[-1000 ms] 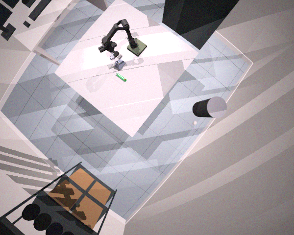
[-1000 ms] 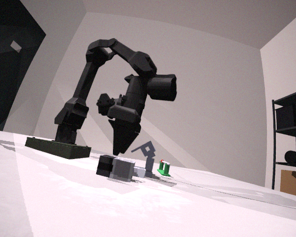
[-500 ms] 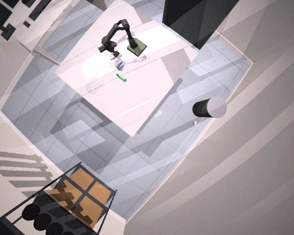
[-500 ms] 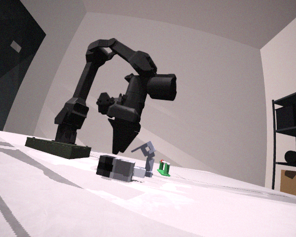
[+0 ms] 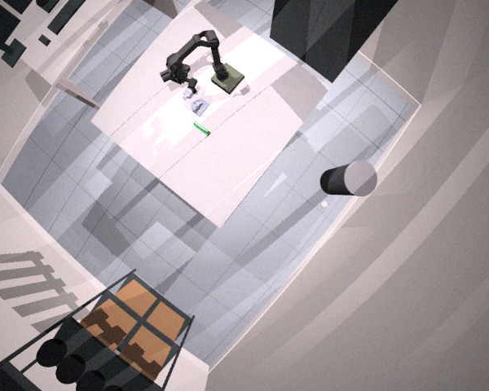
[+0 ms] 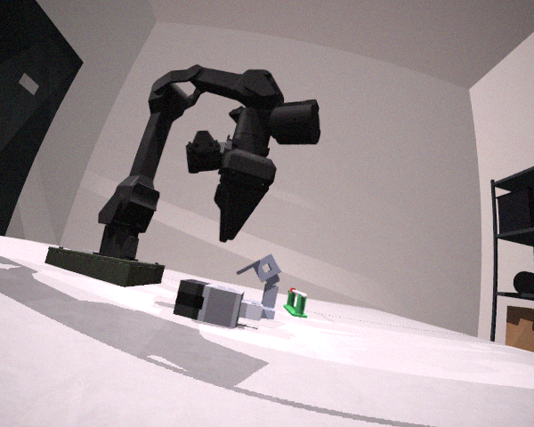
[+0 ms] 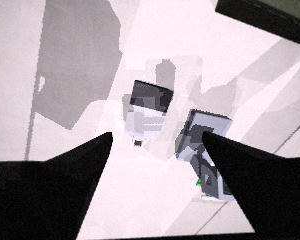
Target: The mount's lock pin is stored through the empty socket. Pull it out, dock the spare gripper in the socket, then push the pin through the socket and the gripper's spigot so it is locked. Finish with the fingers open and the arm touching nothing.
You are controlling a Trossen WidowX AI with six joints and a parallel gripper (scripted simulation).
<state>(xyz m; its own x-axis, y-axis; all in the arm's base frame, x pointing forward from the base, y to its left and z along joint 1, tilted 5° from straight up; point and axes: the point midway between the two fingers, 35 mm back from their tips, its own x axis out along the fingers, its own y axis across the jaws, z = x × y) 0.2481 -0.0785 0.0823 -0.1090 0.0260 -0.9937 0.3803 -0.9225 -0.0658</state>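
The spare gripper is 90 mm below my gripper tip, 20 mm ahead of it and 10 mm to the right of it. Round my gripper tip: mount socket 130 mm to the left, 50 mm below, 40 mm ahead; then green stand 260 mm to the left, 110 mm ahead, 80 mm below.
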